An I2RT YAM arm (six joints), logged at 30 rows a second.
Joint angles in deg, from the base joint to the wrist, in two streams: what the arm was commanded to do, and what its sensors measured. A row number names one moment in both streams.
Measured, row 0:
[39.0, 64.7, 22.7, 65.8, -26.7, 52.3]
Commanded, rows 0 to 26:
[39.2, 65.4, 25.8, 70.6, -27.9, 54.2]
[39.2, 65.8, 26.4, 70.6, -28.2, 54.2]
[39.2, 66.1, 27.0, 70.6, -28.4, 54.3]
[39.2, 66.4, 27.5, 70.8, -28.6, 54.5]
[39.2, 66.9, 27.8, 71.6, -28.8, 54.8]
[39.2, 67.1, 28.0, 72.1, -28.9, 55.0]
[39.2, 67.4, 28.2, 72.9, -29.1, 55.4]
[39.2, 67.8, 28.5, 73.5, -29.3, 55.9]
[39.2, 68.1, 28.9, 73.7, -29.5, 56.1]
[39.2, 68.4, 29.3, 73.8, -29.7, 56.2]
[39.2, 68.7, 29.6, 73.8, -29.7, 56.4]
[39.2, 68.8, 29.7, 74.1, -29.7, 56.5]
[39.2, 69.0, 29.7, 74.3, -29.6, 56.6]
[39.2, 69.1, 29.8, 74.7, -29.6, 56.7]
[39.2, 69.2, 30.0, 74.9, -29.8, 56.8]
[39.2, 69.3, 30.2, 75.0, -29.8, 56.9]
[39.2, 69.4, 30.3, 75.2, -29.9, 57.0]
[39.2, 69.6, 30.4, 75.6, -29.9, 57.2]
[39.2, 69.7, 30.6, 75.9, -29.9, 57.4]
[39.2, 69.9, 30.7, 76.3, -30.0, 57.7]
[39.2, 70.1, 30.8, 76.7, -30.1, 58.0]
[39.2, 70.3, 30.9, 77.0, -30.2, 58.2]
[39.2, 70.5, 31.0, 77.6, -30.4, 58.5]
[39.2, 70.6, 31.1, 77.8, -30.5, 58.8]
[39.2, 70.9, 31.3, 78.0, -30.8, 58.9]
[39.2, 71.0, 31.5, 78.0, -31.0, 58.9]
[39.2, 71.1, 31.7, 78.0, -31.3, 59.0]
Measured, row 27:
[39.0, 70.9, 29.4, 73.7, -30.3, 57.3]
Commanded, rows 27 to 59:
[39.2, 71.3, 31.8, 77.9, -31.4, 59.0]
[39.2, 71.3, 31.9, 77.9, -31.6, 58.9]
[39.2, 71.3, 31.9, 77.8, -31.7, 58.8]
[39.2, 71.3, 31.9, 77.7, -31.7, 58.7]
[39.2, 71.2, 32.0, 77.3, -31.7, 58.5]
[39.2, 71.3, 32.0, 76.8, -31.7, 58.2]
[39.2, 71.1, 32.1, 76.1, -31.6, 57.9]
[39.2, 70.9, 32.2, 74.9, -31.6, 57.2]
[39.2, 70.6, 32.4, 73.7, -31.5, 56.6]
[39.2, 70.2, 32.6, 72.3, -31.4, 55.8]
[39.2, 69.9, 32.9, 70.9, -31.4, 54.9]
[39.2, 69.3, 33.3, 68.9, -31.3, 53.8]
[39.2, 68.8, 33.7, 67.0, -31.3, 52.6]
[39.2, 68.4, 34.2, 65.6, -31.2, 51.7]
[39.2, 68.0, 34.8, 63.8, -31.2, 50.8]
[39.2, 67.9, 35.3, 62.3, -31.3, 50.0]
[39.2, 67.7, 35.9, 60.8, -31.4, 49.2]
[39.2, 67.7, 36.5, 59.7, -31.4, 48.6]
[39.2, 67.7, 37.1, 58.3, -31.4, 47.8]
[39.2, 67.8, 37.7, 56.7, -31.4, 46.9]
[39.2, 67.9, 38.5, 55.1, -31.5, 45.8]
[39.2, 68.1, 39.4, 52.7, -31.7, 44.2]
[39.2, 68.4, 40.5, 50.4, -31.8, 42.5]
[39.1, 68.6, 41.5, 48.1, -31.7, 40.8]
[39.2, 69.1, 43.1, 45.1, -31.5, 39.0]
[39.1, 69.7, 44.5, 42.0, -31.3, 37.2]
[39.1, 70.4, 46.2, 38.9, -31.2, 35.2]
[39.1, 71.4, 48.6, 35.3, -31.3, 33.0]
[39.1, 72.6, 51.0, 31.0, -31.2, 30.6]
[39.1, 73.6, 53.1, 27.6, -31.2, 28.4]
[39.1, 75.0, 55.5, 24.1, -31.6, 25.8]
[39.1, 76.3, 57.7, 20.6, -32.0, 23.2]
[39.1, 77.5, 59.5, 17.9, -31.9, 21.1]
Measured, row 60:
[39.3, 75.1, 55.1, 30.2, -31.6, 30.8]
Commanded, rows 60 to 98:
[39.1, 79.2, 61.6, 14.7, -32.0, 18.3]
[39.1, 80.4, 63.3, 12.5, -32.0, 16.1]
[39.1, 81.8, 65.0, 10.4, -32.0, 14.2]
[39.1, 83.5, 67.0, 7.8, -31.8, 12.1]
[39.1, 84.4, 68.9, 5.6, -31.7, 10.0]
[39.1, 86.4, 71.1, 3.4, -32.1, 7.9]
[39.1, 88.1, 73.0, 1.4, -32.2, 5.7]
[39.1, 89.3, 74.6, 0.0, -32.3, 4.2]
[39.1, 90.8, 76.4, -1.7, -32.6, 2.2]
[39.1, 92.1, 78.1, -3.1, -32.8, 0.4]
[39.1, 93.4, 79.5, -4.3, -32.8, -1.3]
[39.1, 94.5, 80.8, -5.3, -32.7, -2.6]
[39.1, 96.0, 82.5, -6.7, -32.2, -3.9]
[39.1, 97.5, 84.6, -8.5, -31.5, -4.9]
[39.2, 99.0, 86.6, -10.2, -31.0, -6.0]
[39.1, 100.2, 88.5, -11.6, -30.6, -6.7]
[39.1, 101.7, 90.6, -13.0, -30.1, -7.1]
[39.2, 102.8, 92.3, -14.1, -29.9, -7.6]
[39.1, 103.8, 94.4, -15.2, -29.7, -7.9]
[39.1, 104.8, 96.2, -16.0, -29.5, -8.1]
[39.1, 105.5, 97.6, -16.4, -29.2, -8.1]
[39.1, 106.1, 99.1, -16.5, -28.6, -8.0]
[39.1, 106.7, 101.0, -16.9, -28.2, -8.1]
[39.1, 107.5, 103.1, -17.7, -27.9, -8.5]
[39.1, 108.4, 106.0, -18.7, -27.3, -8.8]
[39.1, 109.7, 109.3, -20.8, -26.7, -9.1]
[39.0, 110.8, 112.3, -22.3, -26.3, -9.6]
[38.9, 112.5, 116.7, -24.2, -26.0, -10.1]
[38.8, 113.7, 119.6, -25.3, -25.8, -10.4]
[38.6, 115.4, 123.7, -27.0, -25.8, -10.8]
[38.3, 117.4, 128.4, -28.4, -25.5, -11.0]
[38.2, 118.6, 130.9, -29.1, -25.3, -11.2]
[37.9, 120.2, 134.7, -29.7, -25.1, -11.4]
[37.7, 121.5, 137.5, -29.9, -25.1, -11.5]
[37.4, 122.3, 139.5, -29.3, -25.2, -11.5]
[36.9, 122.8, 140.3, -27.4, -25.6, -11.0]
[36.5, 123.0, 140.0, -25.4, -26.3, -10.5]
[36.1, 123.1, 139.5, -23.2, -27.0, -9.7]
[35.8, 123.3, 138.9, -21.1, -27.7, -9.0]
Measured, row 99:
[37.0, 121.9, 138.3, -24.8, -25.7, -8.9]
